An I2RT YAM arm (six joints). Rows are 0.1 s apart.
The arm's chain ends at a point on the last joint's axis. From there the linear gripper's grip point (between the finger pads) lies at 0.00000 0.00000 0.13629 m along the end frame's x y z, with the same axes.
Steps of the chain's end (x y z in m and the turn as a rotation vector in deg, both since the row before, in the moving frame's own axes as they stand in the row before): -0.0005, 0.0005, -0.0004, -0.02, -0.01, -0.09; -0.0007, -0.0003, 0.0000, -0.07, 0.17, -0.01; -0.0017, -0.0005, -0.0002, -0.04, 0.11, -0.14; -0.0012, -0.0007, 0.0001, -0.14, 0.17, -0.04; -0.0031, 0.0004, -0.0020, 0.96, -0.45, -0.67; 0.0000, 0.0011, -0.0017, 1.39, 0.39, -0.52; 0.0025, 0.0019, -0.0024, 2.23, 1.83, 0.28; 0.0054, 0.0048, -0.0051, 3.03, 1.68, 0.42
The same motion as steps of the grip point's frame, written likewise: -0.0005, 0.0005, -0.0004, -0.02, -0.01, -0.09; -0.0003, -0.0001, 0.0000, -0.07, 0.17, -0.01; -0.0014, -0.0004, -0.0002, -0.04, 0.11, -0.14; -0.0008, -0.0004, 0.0001, -0.14, 0.17, -0.04; -0.0042, -0.0019, -0.0020, 0.96, -0.45, -0.67; 0.0009, -0.0022, -0.0017, 1.39, 0.39, -0.52; 0.0069, -0.0034, -0.0026, 2.23, 1.83, 0.28; 0.0094, -0.0024, -0.0053, 3.03, 1.68, 0.42
